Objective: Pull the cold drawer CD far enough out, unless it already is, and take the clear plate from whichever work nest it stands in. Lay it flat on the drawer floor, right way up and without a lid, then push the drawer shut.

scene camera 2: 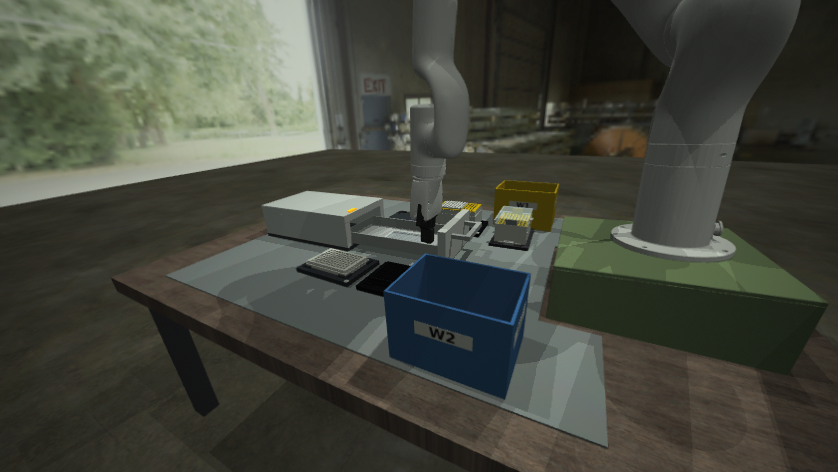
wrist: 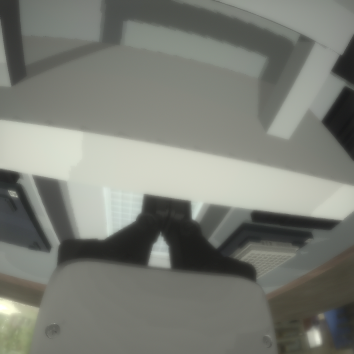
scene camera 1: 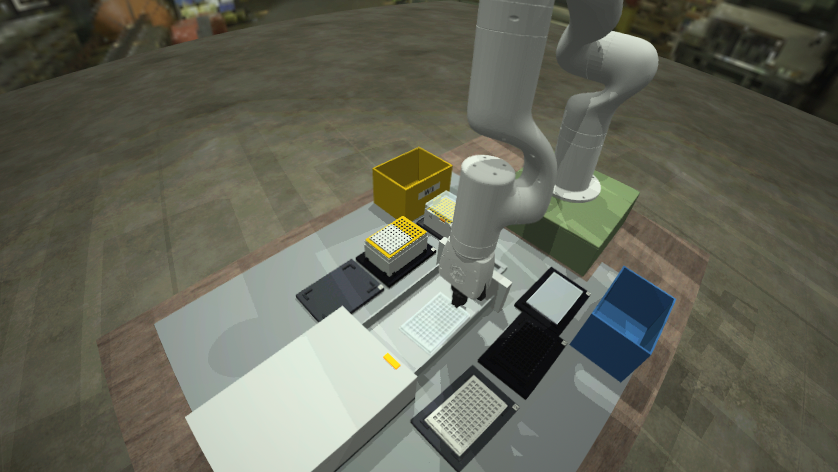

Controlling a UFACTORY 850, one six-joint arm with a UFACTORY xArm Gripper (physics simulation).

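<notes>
The cold drawer stands pulled out of its white cabinet (scene camera 1: 304, 398) (scene camera 2: 307, 219), its front panel (scene camera 1: 502, 293) (scene camera 2: 454, 235) (wrist: 175, 164) well away from the cabinet. The clear plate (scene camera 1: 432, 323) (wrist: 121, 212) lies flat on the drawer floor, between the side walls, with its well grid up and no lid visible on it. My gripper (scene camera 1: 459, 301) (scene camera 2: 427, 237) (wrist: 166, 180) is shut and empty. It points down inside the drawer, between the plate and the inner side of the front panel. Whether the fingertips touch the panel is hard to tell.
Beside the drawer stand a yellow tip rack (scene camera 1: 395, 241), a bare dark nest (scene camera 1: 337, 293), a pale plate (scene camera 1: 467, 413) (scene camera 2: 338, 262), a black plate (scene camera 1: 521, 347) and a white slab (scene camera 1: 554, 295) on nests. A yellow bin (scene camera 1: 391, 192) (scene camera 2: 542, 214) and a blue bin (scene camera 1: 609, 345) (scene camera 2: 445, 363) stand farther out.
</notes>
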